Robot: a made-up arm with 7 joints. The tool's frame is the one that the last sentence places. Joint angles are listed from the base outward.
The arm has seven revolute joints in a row. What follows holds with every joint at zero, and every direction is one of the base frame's.
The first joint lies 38 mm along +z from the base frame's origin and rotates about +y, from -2.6 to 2.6 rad.
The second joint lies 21 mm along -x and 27 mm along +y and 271 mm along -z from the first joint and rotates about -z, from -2.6 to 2.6 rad.
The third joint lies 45 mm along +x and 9 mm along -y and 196 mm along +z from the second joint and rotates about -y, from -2.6 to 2.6 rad.
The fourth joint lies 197 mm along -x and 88 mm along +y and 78 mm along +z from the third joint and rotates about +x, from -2.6 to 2.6 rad.
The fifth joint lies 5 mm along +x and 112 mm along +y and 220 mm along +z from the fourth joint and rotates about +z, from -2.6 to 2.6 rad.
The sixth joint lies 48 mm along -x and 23 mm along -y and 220 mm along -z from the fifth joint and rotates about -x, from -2.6 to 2.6 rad.
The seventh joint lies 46 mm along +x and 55 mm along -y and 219 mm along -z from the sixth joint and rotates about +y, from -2.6 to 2.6 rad.
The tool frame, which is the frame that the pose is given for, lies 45 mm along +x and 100 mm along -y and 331 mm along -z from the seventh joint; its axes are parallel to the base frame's.
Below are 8 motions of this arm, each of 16 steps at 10 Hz.
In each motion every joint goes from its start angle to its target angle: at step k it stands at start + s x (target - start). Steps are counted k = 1, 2, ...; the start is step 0. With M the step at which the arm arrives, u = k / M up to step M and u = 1 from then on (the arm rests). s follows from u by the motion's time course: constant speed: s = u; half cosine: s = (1 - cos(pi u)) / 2; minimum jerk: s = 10 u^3 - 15 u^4 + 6 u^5.
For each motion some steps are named. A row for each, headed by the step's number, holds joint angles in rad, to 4 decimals.
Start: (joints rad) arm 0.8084 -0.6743 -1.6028 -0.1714 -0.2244 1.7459 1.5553
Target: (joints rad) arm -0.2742 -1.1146 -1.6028 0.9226 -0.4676 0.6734 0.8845
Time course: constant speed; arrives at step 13
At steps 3, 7, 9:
3: 0.5586 -0.7759 -1.6028 0.0811 -0.2805 1.4984 1.4005
7: 0.2255 -0.9114 -1.6028 0.4177 -0.3554 1.1684 1.1941
9: 0.0589 -0.9791 -1.6028 0.5860 -0.3928 1.0034 1.0909

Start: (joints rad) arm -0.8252 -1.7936 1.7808 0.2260 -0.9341 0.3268 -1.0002
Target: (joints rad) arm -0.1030 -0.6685 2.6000 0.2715 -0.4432 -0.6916 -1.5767
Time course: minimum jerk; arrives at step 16
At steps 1, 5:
1: -0.8236 -1.7911 1.7826 0.2261 -0.9330 0.3245 -1.0015
5: -0.6952 -1.5911 1.9283 0.2342 -0.8457 0.1435 -1.1040

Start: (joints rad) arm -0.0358 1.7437 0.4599 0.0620 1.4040 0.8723 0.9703
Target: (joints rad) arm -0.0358 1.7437 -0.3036 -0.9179 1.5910 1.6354 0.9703
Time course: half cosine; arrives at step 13
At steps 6, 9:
6: -0.0358 1.7437 0.1242 -0.3689 1.4862 1.2079 0.9703
9: -0.0358 1.7437 -0.1387 -0.7063 1.5506 1.4706 0.9703

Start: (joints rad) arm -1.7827 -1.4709 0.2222 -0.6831 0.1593 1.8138 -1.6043
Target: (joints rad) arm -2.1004 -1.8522 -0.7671 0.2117 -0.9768 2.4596 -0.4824
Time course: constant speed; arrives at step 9
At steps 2, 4, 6, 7, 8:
2: -1.8533 -1.5556 0.0024 -0.4843 -0.0932 1.9573 -1.3550
4: -1.9239 -1.6404 -0.2175 -0.2854 -0.3456 2.1008 -1.1057
6: -1.9945 -1.7251 -0.4373 -0.0866 -0.5981 2.2443 -0.8564
7: -2.0298 -1.7675 -0.5473 0.0129 -0.7243 2.3161 -0.7317
8: -2.0651 -1.8098 -0.6572 0.1123 -0.8506 2.3878 -0.6071

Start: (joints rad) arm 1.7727 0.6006 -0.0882 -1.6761 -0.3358 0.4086 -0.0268
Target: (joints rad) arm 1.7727 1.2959 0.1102 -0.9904 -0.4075 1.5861 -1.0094
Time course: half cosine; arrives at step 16
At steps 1, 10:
1: 1.7727 0.6073 -0.0863 -1.6695 -0.3365 0.4199 -0.0362
10: 1.7727 1.0813 0.0490 -1.2020 -0.3854 1.2227 -0.7061

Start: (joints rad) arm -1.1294 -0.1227 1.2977 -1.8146 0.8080 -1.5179 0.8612
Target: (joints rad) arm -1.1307 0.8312 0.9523 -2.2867 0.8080 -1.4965 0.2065
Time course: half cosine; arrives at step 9
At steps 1, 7, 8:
1: -1.1294 -0.0939 1.2873 -1.8288 0.8080 -1.5173 0.8415
7: -1.1305 0.7196 0.9927 -2.2315 0.8080 -1.4990 0.2831
8: -1.1307 0.8024 0.9627 -2.2725 0.8080 -1.4971 0.2262

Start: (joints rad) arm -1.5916 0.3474 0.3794 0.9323 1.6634 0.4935 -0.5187
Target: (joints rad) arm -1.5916 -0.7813 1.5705 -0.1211 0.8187 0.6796 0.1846
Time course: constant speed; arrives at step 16
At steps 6, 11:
6: -1.5916 -0.0759 0.8261 0.5373 1.3466 0.5633 -0.2550
11: -1.5916 -0.4286 1.1983 0.2081 1.0827 0.6214 -0.0352

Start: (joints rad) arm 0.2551 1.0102 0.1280 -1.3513 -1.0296 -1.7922 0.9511
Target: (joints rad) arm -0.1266 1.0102 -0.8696 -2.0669 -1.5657 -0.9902 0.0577
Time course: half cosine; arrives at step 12
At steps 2, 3, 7, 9, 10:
2: 0.2295 1.0102 0.0612 -1.3992 -1.0655 -1.7385 0.8913
3: 0.1992 1.0102 -0.0181 -1.4561 -1.1081 -1.6747 0.8203
7: 0.0149 1.0102 -0.4999 -1.8017 -1.3670 -1.2874 0.3888
9: -0.0707 1.0102 -0.7235 -1.9621 -1.4872 -1.1077 0.1885
10: -0.1010 1.0102 -0.8028 -2.0190 -1.5298 -1.0439 0.1175

